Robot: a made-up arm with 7 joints. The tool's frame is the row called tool. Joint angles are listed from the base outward. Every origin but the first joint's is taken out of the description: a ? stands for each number. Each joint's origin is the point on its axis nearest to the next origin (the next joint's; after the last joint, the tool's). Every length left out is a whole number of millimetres.
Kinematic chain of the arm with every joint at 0, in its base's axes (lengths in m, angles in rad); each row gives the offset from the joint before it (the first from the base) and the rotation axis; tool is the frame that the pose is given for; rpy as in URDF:
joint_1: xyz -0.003 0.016 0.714 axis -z
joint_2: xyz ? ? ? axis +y
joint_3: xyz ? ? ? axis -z
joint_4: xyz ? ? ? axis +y
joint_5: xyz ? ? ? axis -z
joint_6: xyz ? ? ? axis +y
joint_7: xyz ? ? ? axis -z
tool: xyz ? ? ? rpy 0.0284 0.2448 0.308
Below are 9 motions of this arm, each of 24 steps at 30 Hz.
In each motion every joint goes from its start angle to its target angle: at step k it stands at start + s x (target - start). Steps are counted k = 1, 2, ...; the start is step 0. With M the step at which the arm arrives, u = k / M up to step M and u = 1 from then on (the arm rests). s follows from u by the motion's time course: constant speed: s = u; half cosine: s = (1 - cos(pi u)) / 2; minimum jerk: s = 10 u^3 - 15 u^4 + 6 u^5.
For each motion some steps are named. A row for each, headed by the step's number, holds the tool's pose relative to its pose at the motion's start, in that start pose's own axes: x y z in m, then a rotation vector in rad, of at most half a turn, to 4 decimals.
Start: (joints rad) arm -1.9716 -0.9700 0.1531 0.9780 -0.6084 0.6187 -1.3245
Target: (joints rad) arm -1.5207 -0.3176 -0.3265 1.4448 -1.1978 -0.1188 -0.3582
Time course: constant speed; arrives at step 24
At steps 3, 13, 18, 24:
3: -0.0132 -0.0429 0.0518 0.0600 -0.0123 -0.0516
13: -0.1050 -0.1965 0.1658 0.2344 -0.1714 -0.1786
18: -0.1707 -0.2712 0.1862 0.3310 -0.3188 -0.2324
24: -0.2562 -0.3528 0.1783 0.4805 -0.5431 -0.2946

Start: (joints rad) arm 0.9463 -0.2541 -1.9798 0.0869 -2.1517 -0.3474 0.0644
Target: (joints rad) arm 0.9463 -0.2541 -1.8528 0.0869 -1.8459 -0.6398 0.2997
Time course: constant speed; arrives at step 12
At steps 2, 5, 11, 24:
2: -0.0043 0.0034 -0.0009 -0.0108 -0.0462 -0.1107
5: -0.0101 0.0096 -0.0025 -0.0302 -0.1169 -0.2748
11: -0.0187 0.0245 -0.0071 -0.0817 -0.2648 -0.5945
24: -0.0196 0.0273 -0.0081 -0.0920 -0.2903 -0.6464

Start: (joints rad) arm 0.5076 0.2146 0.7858 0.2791 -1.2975 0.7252 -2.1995
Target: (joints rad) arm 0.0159 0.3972 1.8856 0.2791 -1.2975 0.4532 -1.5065
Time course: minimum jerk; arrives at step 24
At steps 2, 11, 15, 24:
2: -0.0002 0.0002 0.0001 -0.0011 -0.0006 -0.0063
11: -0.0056 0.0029 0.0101 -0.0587 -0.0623 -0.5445
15: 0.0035 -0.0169 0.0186 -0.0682 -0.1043 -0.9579
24: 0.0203 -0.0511 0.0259 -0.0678 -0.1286 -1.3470

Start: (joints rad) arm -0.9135 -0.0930 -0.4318 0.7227 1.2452 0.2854 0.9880
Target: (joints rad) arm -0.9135 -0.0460 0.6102 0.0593 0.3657 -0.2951 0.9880
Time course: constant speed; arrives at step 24
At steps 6, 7, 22, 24:
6: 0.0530 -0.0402 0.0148 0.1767 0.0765 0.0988
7: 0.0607 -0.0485 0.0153 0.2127 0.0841 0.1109
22: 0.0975 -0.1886 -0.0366 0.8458 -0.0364 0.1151
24: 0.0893 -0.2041 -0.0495 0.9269 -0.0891 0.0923

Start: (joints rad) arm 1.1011 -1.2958 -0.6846 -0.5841 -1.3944 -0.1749 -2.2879
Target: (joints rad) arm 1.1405 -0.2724 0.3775 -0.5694 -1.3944 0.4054 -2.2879
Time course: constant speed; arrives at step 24
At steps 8, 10, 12, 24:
8: -0.0116 0.2001 -0.1136 0.0347 -0.4121 -0.3990
10: -0.0061 0.2494 -0.1527 0.0279 -0.5350 -0.4845
12: 0.0036 0.2971 -0.1960 0.0149 -0.6645 -0.5630
24: 0.1614 0.5092 -0.5233 -0.1857 -1.5505 -0.8502

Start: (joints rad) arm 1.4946 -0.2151 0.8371 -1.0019 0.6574 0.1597 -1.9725
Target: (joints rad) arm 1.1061 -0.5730 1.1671 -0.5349 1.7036 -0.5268 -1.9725
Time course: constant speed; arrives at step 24
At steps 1, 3, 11, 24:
1: -0.0074 0.0033 0.0008 -0.0015 0.0017 -0.0554
3: -0.0218 0.0087 0.0019 0.0011 0.0091 -0.1659
11: -0.0769 0.0129 -0.0017 0.0886 0.0947 -0.5900
24: -0.1763 -0.0459 -0.0552 0.4986 0.4311 -1.1037

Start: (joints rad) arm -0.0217 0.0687 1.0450 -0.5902 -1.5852 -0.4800 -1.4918
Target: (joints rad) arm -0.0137 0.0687 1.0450 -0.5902 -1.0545 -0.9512 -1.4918
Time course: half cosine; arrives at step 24
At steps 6, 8, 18, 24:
6: 0.0057 0.0078 0.0010 -0.0394 0.0509 -0.0820
8: 0.0103 0.0129 0.0014 -0.0670 0.0897 -0.1383
18: 0.0452 0.0346 -0.0014 -0.2189 0.3601 -0.4346
24: 0.0550 0.0375 -0.0037 -0.2528 0.4364 -0.4972

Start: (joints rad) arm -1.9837 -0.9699 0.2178 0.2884 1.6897 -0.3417 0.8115
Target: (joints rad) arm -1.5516 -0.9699 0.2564 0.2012 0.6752 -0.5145 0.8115
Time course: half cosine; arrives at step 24
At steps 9, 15, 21, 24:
9: -0.0525 -0.0635 0.0063 0.1215 -0.0556 0.2062
15: -0.1243 -0.1383 0.0021 0.2630 -0.1526 0.4677
21: -0.1780 -0.1866 -0.0093 0.3503 -0.2360 0.6572
24: -0.1856 -0.1931 -0.0114 0.3615 -0.2484 0.6843

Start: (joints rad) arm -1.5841 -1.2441 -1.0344 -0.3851 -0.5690 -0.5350 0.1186
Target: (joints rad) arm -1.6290 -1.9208 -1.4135 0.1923 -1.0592 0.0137 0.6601
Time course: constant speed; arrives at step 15
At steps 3, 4, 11, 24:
3: 0.0544 0.0626 0.0046 0.0573 0.1862 0.1095
4: 0.0725 0.0865 0.0029 0.0663 0.2550 0.1435
11: 0.1798 0.2904 -0.0610 -0.0162 0.7933 0.3382
24: 0.2112 0.4213 -0.1412 -0.1715 1.1152 0.4140

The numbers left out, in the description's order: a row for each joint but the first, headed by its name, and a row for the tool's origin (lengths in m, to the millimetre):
joint_2: -0.011 0.025 0
joint_3: -0.006 0 0.432
joint_4: 0.005 -0.012 0
joint_5: 0.011 0 0.222
joint_6: 0.017 -0.022 0
joint_7: 0.009 0 0.107
tool: -0.006 0.02 0

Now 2 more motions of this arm.
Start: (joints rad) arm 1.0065 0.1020 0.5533 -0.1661 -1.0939 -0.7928 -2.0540
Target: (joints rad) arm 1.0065 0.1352 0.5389 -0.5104 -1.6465 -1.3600 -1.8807
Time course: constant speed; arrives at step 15
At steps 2, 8, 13, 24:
2: 0.0094 0.0023 0.0021 -0.0975 0.0443 0.0331
8: 0.0336 0.0107 0.0003 -0.4002 0.1275 0.1231
13: 0.0488 0.0166 -0.0095 -0.6554 0.1359 0.1871
24: 0.0539 0.0180 -0.0151 -0.7558 0.1229 0.2096

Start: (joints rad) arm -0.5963 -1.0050 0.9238 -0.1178 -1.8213 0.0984 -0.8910
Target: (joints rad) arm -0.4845 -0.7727 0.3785 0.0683 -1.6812 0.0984 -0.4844
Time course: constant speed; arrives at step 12
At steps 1, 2, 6, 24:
1: -0.0063 -0.0162 -0.0010 0.0169 -0.0160 0.0037
2: -0.0125 -0.0327 -0.0025 0.0351 -0.0320 0.0074
6: -0.0362 -0.1024 -0.0128 0.1207 -0.0958 0.0220
24: -0.0646 -0.2142 -0.0425 0.2831 -0.1809 0.0446

